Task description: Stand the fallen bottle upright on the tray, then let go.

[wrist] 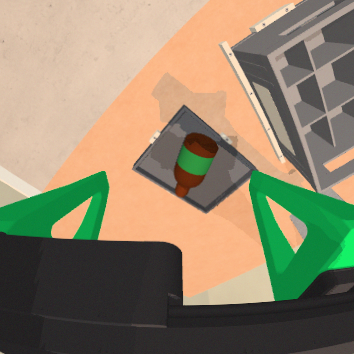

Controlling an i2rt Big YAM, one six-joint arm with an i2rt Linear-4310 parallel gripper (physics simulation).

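Places are measured from the arm's base along level axes (x ahead, y left, z up), in millimetres.
Pixels of known places: gripper, fingertip midpoint: (178,178).
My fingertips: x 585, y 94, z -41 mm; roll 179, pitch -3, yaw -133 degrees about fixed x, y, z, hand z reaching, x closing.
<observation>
Ahead of a thing's pixels: the offset from my fingertips to its top centre. "*": to the spot under its first point. Level surfaces: height alone.
A brown bottle @(dx -159, dy +90, dz -242 mm) (195,160) with a green band lies on its side on the dark grey tray @(* dx -56, dy +70, dz -318 mm) (164,126), in the middle of the wrist view. Its neck points toward the bottom of the view and its wide base toward the top. My gripper (178,178) is wide open, with one green finger on the left and one on the right. The bottle shows in the gap between the fingertips, touched by neither, and appears to lie below them.
A large grey rack @(* dx -56, dy -125, dz -146 mm) (277,75) with several square compartments stands at the upper right, close to the tray. A cream strip @(* dx -135, dy -102, dz -294 mm) (252,102) runs along its near side. The orange round table top @(dz -321 mm) (120,145) borders a beige floor at the upper left.
</observation>
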